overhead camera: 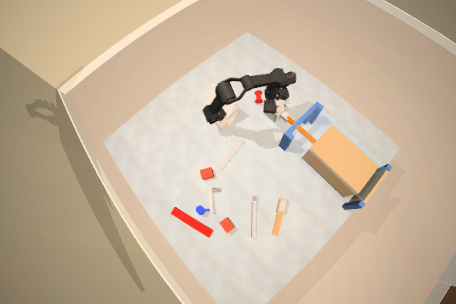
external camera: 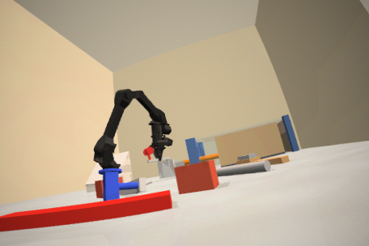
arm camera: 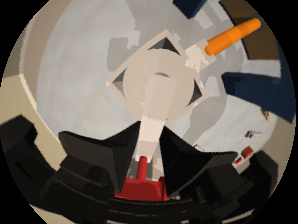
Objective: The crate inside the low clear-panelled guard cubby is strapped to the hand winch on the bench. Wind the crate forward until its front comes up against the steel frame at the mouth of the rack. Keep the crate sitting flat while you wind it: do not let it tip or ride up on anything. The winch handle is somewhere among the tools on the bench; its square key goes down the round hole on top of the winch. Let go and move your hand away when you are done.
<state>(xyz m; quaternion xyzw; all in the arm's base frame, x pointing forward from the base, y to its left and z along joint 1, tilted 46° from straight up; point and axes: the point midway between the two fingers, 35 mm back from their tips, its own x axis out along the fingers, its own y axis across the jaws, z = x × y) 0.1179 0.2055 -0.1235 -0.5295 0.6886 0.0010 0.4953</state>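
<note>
The winch handle is 1 cm behind my gripper tip, 1 cm to the right of it and 2 cm above it. The rest, counted from my gripper tip: grey winch (2 cm ahead, 3 cm to the left, 6 cm below); then red knob (4 cm behind, 4 cm to the right, 5 cm above); then blue frame post (19 cm ahead, 5 cm to the left, 1 cm above).
</note>
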